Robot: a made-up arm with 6 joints. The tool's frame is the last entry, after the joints.
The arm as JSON. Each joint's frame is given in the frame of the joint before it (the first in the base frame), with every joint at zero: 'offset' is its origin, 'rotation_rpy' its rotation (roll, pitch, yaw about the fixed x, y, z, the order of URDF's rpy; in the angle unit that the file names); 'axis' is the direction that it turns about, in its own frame. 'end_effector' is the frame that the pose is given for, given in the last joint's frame.
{
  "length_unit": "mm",
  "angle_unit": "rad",
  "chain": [
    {
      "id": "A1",
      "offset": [
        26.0,
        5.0,
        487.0
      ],
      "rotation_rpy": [
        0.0,
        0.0,
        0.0
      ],
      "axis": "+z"
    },
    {
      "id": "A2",
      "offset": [
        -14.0,
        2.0,
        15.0
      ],
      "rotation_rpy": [
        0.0,
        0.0,
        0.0
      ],
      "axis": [
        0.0,
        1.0,
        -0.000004
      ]
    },
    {
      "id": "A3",
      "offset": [
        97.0,
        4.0,
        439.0
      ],
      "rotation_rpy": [
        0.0,
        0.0,
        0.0
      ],
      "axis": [
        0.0,
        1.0,
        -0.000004
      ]
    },
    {
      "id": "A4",
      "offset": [
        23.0,
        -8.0,
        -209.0
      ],
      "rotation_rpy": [
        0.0,
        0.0,
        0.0
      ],
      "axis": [
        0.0,
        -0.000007,
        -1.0
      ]
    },
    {
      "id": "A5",
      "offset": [
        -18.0,
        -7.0,
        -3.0
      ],
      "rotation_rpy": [
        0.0,
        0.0,
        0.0
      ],
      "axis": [
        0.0,
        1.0,
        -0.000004
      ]
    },
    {
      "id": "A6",
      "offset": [
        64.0,
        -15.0,
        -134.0
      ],
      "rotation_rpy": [
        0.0,
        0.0,
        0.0
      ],
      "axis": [
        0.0,
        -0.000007,
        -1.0
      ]
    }
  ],
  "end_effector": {
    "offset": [
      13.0,
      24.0,
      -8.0
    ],
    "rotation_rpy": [
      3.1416,
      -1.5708,
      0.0
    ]
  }
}
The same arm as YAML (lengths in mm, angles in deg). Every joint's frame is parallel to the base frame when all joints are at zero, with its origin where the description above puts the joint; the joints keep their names.
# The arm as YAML. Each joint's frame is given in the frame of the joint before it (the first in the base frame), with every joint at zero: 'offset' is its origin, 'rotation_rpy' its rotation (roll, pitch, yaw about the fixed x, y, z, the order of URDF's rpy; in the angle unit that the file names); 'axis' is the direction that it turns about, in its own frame. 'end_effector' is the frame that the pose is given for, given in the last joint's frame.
length_unit: mm
angle_unit: deg
chain:
  - id: A1
    offset: [26.0, 5.0, 487.0]
    rotation_rpy: [0.0, 0.0, 0.0]
    axis: [0.0, 0.0, 1.0]
  - id: A2
    offset: [-14.0, 2.0, 15.0]
    rotation_rpy: [0.0, 0.0, 0.0]
    axis: [0.0, 1.0, 0.0]
  - id: A3
    offset: [97.0, 4.0, 439.0]
    rotation_rpy: [0.0, 0.0, 0.0]
    axis: [0.0, 1.0, 0.0]
  - id: A4
    offset: [23.0, -8.0, -209.0]
    rotation_rpy: [0.0, 0.0, 0.0]
    axis: [0.0, 0.0, -1.0]
  - id: A5
    offset: [-18.0, -7.0, -3.0]
    rotation_rpy: [0.0, 0.0, 0.0]
    axis: [0.0, 1.0, 0.0]
  - id: A6
    offset: [64.0, -15.0, -134.0]
    rotation_rpy: [0.0, 0.0, 0.0]
    axis: [0.0, 0.0, -1.0]
end_effector:
  offset: [13.0, 24.0, -8.0]
  rotation_rpy: [-180.0, -90.0, 0.0]

